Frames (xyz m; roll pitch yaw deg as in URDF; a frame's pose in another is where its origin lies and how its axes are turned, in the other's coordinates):
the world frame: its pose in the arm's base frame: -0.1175 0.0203 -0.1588 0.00 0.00 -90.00
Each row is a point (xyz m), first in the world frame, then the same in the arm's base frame.
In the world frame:
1: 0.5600 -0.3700 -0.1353
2: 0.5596 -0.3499 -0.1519
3: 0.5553 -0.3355 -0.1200
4: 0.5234 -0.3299 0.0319
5: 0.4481 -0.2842 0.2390
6: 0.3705 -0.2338 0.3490
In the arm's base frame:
1: -0.4875 -0.5397 -0.2941
2: -0.4674 -0.5393 -0.3107
3: -0.4530 -0.5350 -0.2788
4: -0.4474 -0.5031 -0.1269
5: -0.4017 -0.4278 0.0802
6: -0.3513 -0.3502 0.1902

